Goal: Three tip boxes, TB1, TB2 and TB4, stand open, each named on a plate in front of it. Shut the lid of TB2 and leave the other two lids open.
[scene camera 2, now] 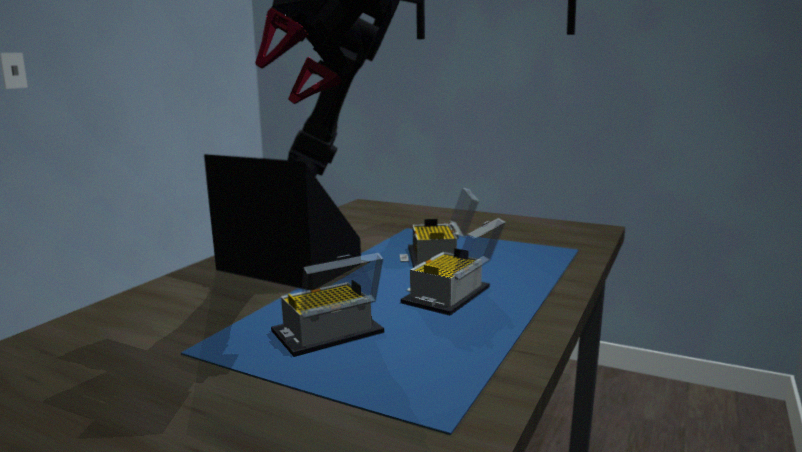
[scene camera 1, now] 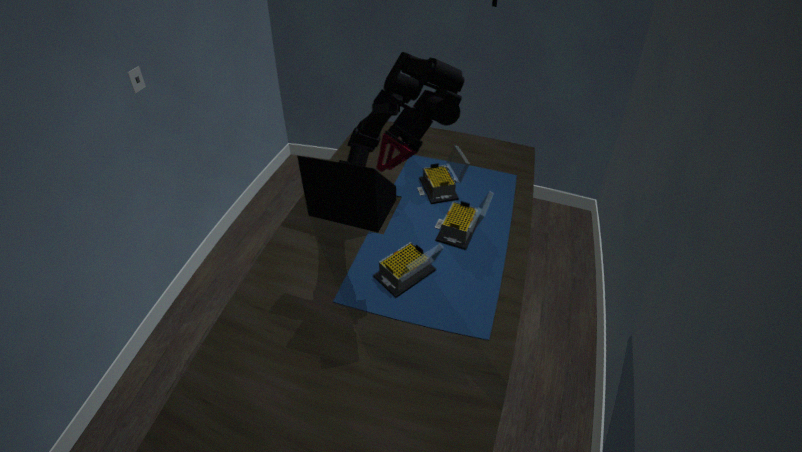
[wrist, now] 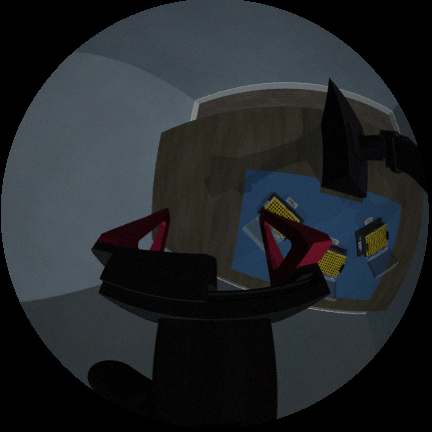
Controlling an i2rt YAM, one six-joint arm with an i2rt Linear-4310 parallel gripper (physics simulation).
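Places are measured from the arm's base along level axes (x ahead, y left, z up), in centimetres.
Pixels of known places: gripper, between the fingertips: (scene camera 2: 275,85) (scene camera 1: 383,169) (wrist: 214,212); arm's base, origin of its link: (scene camera 2: 289,193) (scene camera 1: 354,171) (wrist: 358,147).
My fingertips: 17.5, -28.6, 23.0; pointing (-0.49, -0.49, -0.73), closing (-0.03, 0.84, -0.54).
For each thing: its top centre in the pictures, then the offset to it from my fingertips, as dx, dy, dz. "*": a spot on its surface instead. Level surfaces: height alone.
- middle box, centre of its top: (scene camera 2: 446,257) (scene camera 1: 460,212) (wrist: 330,265) +17.6, +25.5, -32.1
- far box, centre of its top: (scene camera 2: 433,225) (scene camera 1: 439,172) (wrist: 378,241) +8.3, +45.7, -32.1
- middle lid, centre of its top: (scene camera 2: 480,220) (scene camera 1: 483,199) (wrist: 324,294) +24.2, +24.1, -24.2
- far lid, a spot on its surface: (scene camera 2: 466,207) * +14.4, +50.4, -28.6
- blue mat, height of its surface: dz -39.5
- wooden table, height of its surface: dz -39.9
Three tip boxes with yellow racks stand with clear lids raised: a near box (scene camera 1: 404,263) (scene camera 2: 336,322) (wrist: 276,205), a middle box (scene camera 1: 459,220) (scene camera 2: 446,283) (wrist: 331,263) and a far box (scene camera 1: 439,182) (scene camera 2: 435,247) (wrist: 376,241). The near lid (scene camera 2: 370,277), middle lid (scene camera 1: 484,204) (scene camera 2: 485,238) and far lid (scene camera 1: 460,165) (scene camera 2: 466,207) are all tilted open. The plate lettering is too small to read, so I cannot tell which box is TB2. My gripper (scene camera 2: 276,83) (wrist: 214,212) is open and empty, high above the table and apart from the boxes.
The boxes stand on a blue mat (scene camera 1: 466,314) (scene camera 2: 404,387) (wrist: 300,185) on a wooden table (scene camera 1: 336,404) (scene camera 2: 477,221). A large black block (scene camera 1: 342,193) (scene camera 2: 258,218) (wrist: 342,145) stands at the arm's base, beside the mat. Small white tags lie beside the boxes.
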